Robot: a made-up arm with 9 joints. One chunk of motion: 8 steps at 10 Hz.
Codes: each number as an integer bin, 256 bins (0 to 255) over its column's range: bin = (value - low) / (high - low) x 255, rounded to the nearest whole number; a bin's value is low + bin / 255 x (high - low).
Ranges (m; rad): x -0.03..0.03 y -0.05..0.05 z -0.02..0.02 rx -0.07..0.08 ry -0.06..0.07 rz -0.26..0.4
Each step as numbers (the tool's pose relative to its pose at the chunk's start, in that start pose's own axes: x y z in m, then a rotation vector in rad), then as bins.
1 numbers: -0.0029 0.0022 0.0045 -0.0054 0.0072 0.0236
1 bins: 115 133 156 110 132 110
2 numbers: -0.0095 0.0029 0.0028 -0.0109 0.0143 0.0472
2 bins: 87 135 145 100 146 119
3 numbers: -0.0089 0.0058 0.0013 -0.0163 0.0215 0.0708
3 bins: 90 142 136 91 160 128
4 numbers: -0.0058 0.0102 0.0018 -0.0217 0.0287 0.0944
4 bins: 103 154 139 82 174 137
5 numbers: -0.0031 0.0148 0.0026 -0.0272 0.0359 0.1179
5 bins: 114 165 144 73 188 146
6 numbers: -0.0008 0.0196 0.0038 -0.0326 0.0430 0.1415
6 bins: 124 177 152 64 202 155
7 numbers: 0.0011 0.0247 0.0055 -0.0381 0.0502 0.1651
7 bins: 132 190 163 54 216 164
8 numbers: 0.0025 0.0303 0.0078 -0.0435 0.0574 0.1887
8 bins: 138 205 177 45 230 173
